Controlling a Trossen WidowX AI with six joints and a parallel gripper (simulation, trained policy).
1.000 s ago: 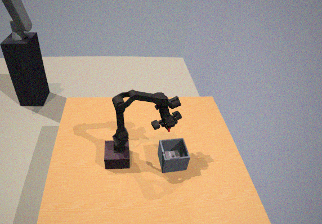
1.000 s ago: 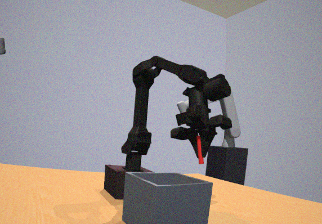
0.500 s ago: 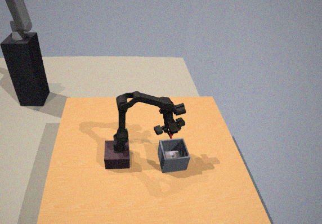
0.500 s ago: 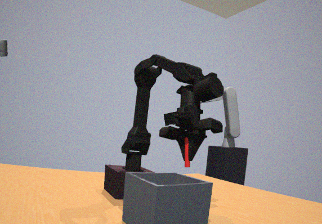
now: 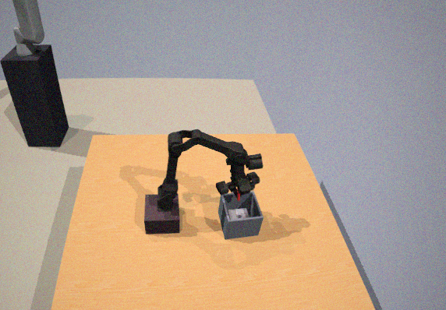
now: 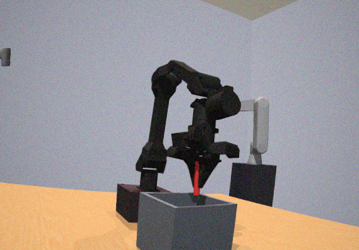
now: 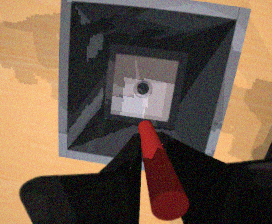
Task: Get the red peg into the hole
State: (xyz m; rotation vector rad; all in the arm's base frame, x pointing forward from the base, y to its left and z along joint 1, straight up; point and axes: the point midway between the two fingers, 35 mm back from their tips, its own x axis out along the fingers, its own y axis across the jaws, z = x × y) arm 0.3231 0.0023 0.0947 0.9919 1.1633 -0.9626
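Right now my gripper tip is 20 mm below the red peg. Round my gripper tip: light plate (10 mm ahead, 30 mm to the right, 120 mm below).
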